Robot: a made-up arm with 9 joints.
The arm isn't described. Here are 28 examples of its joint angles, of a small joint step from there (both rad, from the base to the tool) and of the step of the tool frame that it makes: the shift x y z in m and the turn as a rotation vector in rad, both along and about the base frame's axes.
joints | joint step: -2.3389 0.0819 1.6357 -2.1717 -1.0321 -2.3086 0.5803 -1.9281 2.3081 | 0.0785 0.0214 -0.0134 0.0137 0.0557 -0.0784 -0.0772 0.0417 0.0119
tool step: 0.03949 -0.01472 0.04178 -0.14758 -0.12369 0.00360
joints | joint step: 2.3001 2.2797 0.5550 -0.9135 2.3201 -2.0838 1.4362 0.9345 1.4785 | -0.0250 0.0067 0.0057 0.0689 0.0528 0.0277 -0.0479 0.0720 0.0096
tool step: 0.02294 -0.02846 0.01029 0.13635 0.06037 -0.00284
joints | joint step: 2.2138 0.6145 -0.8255 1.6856 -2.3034 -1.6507 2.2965 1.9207 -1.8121 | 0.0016 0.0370 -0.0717 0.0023 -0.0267 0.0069 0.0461 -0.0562 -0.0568
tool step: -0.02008 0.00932 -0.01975 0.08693 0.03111 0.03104
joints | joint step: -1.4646 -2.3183 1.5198 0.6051 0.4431 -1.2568 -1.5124 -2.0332 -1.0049 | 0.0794 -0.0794 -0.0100 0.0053 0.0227 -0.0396 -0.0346 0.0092 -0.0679
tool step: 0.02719 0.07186 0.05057 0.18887 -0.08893 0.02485
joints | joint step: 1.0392 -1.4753 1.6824 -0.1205 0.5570 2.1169 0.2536 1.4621 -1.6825 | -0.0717 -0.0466 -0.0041 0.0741 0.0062 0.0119 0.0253 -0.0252 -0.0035
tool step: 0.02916 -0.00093 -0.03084 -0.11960 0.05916 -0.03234
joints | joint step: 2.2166 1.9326 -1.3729 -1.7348 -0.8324 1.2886 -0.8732 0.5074 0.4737 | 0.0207 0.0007 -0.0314 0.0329 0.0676 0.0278 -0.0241 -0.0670 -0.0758
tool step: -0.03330 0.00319 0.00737 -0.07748 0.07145 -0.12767
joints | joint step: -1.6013 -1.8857 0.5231 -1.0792 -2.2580 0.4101 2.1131 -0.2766 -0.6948 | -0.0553 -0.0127 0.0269 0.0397 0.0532 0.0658 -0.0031 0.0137 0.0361
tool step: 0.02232 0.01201 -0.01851 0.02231 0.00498 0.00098
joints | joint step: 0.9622 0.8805 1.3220 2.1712 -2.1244 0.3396 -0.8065 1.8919 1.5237 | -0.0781 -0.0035 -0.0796 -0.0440 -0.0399 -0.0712 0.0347 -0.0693 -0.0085
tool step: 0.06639 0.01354 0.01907 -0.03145 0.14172 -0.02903
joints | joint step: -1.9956 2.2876 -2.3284 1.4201 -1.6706 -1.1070 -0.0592 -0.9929 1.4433 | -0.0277 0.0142 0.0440 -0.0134 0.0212 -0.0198 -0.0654 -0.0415 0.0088
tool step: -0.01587 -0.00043 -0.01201 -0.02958 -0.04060 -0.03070
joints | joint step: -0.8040 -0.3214 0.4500 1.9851 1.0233 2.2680 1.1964 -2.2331 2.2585 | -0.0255 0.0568 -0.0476 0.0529 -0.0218 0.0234 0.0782 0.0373 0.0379
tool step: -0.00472 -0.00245 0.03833 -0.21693 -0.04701 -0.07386
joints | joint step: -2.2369 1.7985 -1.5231 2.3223 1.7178 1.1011 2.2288 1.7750 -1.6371 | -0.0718 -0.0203 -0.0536 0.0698 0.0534 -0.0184 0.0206 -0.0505 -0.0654
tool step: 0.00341 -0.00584 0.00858 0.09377 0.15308 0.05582
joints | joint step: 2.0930 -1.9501 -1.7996 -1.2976 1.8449 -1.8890 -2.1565 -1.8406 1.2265 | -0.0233 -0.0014 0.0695 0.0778 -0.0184 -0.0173 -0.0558 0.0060 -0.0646
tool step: 0.03669 0.00662 -0.03204 -0.11419 0.08651 0.07421
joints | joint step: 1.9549 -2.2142 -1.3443 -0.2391 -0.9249 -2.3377 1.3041 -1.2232 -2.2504 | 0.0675 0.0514 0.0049 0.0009 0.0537 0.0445 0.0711 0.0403 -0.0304
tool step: 0.01577 -0.00124 -0.01589 0.08023 -0.01135 0.10247
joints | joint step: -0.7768 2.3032 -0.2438 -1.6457 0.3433 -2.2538 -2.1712 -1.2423 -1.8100 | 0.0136 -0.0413 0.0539 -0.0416 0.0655 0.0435 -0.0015 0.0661 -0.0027
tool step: 0.04233 0.08154 0.01538 0.03408 -0.01888 0.09781
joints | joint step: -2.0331 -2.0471 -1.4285 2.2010 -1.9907 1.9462 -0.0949 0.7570 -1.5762 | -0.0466 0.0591 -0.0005 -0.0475 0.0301 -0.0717 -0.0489 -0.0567 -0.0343
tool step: 0.01996 -0.05685 0.03821 -0.14866 0.02296 0.10085
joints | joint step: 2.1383 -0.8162 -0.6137 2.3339 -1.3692 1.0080 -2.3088 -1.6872 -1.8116 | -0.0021 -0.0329 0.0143 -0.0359 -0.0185 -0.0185 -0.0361 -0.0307 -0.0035
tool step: 0.00392 -0.04572 0.00264 -0.05993 -0.03354 -0.03851
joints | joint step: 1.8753 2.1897 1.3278 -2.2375 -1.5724 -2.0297 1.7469 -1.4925 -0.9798 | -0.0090 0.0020 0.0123 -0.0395 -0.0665 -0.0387 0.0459 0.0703 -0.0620
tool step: 0.01072 0.05197 0.01337 -0.12316 0.09199 0.02286
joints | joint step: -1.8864 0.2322 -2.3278 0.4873 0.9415 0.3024 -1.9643 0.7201 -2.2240 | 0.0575 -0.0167 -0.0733 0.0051 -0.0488 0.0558 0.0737 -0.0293 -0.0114
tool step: -0.00181 -0.04302 -0.01225 0.12790 -0.06432 0.09394
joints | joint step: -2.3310 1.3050 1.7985 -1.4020 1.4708 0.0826 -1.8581 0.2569 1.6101 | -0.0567 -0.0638 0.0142 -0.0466 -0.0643 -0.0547 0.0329 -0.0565 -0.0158
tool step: 0.00554 -0.01072 0.02559 0.07188 0.03152 -0.03085
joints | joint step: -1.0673 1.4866 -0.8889 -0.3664 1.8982 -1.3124 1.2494 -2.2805 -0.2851 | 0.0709 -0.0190 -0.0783 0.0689 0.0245 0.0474 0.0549 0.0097 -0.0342
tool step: -0.00919 0.01247 0.02066 0.02043 -0.00056 0.06586
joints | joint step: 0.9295 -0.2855 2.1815 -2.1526 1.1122 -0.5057 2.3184 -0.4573 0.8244 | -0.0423 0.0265 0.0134 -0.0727 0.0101 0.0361 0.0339 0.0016 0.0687
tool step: -0.00438 0.00686 0.00439 0.04274 0.02407 0.02857
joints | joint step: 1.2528 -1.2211 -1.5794 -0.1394 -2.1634 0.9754 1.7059 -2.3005 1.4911 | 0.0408 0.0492 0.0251 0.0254 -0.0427 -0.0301 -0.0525 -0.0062 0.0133
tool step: 0.00932 -0.02592 -0.01060 0.07546 0.02884 0.08407
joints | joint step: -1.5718 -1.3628 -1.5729 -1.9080 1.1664 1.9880 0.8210 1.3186 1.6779 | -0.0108 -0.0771 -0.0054 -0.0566 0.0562 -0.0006 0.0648 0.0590 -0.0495
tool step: 0.02215 -0.01113 -0.03905 0.03786 -0.00981 0.01942
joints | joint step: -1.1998 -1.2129 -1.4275 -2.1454 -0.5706 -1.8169 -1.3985 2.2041 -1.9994 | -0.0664 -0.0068 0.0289 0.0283 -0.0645 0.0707 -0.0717 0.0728 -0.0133
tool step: 0.02528 0.02020 0.00497 -0.00953 0.02633 0.03429
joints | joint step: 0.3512 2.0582 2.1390 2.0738 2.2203 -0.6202 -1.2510 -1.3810 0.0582 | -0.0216 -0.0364 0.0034 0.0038 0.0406 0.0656 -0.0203 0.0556 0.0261
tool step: 0.03220 -0.00285 0.03527 -0.02232 0.02059 0.05042
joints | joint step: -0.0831 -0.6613 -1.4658 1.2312 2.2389 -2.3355 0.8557 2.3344 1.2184 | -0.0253 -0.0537 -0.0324 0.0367 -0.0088 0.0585 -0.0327 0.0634 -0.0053
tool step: -0.00697 0.01890 0.01430 -0.11111 -0.02881 0.04555
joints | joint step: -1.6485 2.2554 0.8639 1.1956 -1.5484 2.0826 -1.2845 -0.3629 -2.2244 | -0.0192 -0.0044 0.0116 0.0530 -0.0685 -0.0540 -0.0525 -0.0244 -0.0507
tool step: 0.00080 0.00176 -0.06445 -0.09666 0.01075 0.01981
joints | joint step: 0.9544 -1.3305 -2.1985 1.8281 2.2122 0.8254 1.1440 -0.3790 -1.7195 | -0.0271 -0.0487 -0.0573 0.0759 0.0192 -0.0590 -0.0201 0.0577 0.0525
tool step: 0.02943 -0.00703 0.03433 -0.11075 -0.02620 0.08562
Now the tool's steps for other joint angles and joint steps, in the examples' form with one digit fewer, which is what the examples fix.
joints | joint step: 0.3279 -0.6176 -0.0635 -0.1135 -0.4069 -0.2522 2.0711 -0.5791 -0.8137 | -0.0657 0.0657 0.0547 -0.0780 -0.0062 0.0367 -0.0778 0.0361 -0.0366
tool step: -0.0123 0.0429 0.0128 0.0981 0.1393 -0.0247
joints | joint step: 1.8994 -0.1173 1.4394 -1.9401 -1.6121 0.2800 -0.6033 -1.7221 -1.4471 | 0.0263 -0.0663 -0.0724 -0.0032 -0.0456 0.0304 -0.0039 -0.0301 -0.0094
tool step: -0.0352 0.0653 -0.0249 -0.0327 -0.0307 -0.1626
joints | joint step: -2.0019 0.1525 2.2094 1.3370 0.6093 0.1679 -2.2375 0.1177 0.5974 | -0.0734 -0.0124 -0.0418 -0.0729 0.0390 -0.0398 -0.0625 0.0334 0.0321
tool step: 0.0017 0.0094 -0.0339 -0.0858 -0.0166 0.0742
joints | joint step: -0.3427 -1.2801 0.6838 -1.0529 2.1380 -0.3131 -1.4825 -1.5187 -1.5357 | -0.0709 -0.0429 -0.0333 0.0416 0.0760 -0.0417 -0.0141 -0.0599 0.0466
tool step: 0.0174 -0.0060 0.0114 0.0162 -0.0012 0.0204
